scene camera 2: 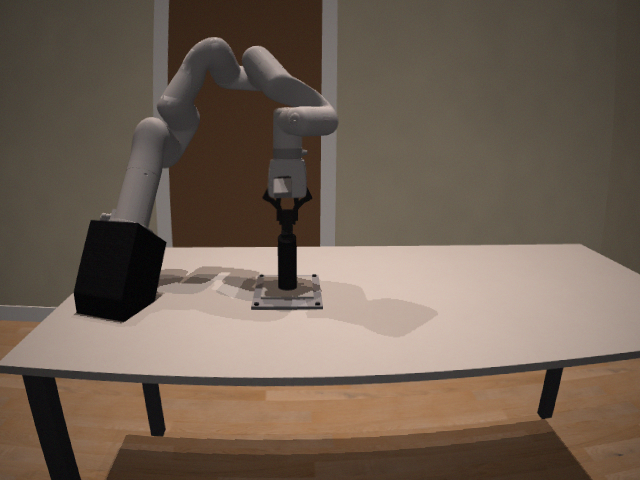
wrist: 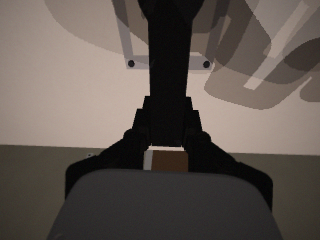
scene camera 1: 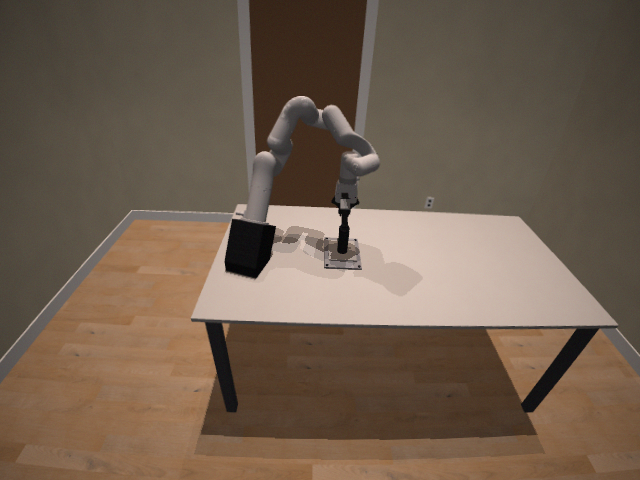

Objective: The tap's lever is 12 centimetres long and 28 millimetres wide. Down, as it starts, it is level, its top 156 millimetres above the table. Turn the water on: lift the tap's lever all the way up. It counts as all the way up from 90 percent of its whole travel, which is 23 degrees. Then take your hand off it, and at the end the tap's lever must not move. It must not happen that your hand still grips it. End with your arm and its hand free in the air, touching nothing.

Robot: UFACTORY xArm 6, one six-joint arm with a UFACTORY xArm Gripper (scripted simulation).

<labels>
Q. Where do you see a tap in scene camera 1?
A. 339,250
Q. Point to a tap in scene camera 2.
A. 287,285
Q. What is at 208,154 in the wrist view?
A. My gripper.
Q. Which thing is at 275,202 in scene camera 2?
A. My gripper.
</labels>
